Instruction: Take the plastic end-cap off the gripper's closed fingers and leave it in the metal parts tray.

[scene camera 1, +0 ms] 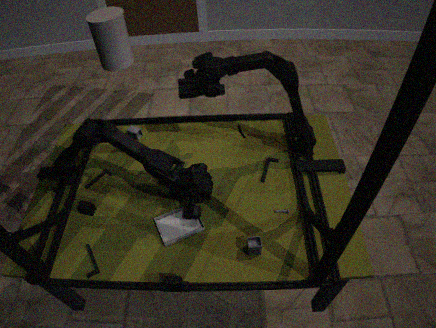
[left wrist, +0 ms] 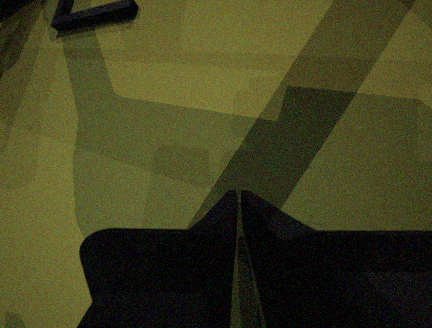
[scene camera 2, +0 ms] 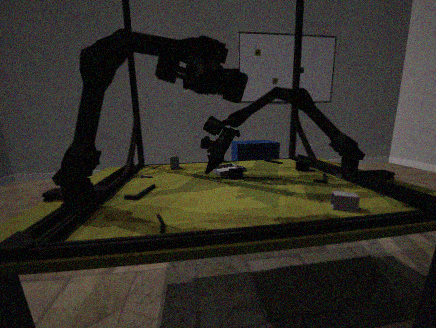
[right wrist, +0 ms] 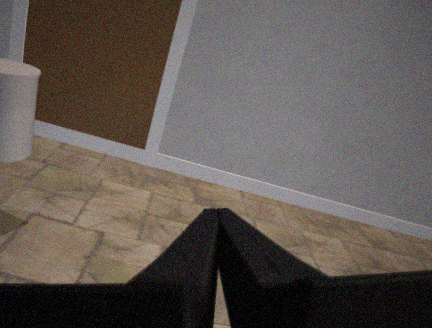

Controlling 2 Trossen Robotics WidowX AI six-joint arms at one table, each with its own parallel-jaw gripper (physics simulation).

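Places are measured from the left arm's base along level axes (x ahead, y left, z up), in millimetres.
Where they show: left gripper, between the fingertips: (scene camera 1: 209, 198) (left wrist: 238, 197) (scene camera 2: 206, 173); right gripper, between the fingertips: (scene camera 2: 205, 69) (right wrist: 216, 220); left arm's base, origin of its link: (scene camera 1: 71, 176) (scene camera 2: 348, 173); right arm's base, origin of its link: (scene camera 1: 303, 149) (scene camera 2: 79, 200).
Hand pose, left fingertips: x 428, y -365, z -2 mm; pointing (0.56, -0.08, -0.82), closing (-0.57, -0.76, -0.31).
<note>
Each offset is from my left fingertips to the top centre of the thing.
The metal parts tray @[dx -136, dy -36, dz +0 mm] (scene camera 1: 172, 231) (scene camera 2: 223, 172) is a shallow pale tray in scene camera 1's middle; it does not show in the left wrist view. My left gripper (scene camera 1: 192, 215) (scene camera 2: 207, 173) (left wrist: 238, 197) is low at the tray's upper right edge in scene camera 1. Its fingertips almost meet, with a hair-thin gap and nothing visible between them. A small dark block @[dx -90, dy +79, dz +20 mm] (scene camera 2: 236, 175) shows at the tray's near side in scene camera 2; I cannot tell whether it is the end-cap. My right gripper (right wrist: 216, 220) is shut and empty, held high above the table's far edge in scene camera 1.
A hollow grey cube @[dx +30, dy -238, dz +41 mm] (scene camera 1: 254, 245) stands right of the tray, and another dark block @[dx -407, dy +184, dz +21 mm] (scene camera 1: 86, 207) lies at the left. Black L-shaped keys @[dx +260, dy +2, dz -7 mm] (scene camera 1: 264, 172) (left wrist: 97, 17), a small bolt @[dx +191, dy -169, dz +0 mm] (scene camera 1: 281, 211) and a white box @[dx -121, dy +465, dz +23 mm] (scene camera 1: 135, 132) (scene camera 2: 345, 201) lie around. A dark frame (scene camera 1: 190, 119) borders the table.
</note>
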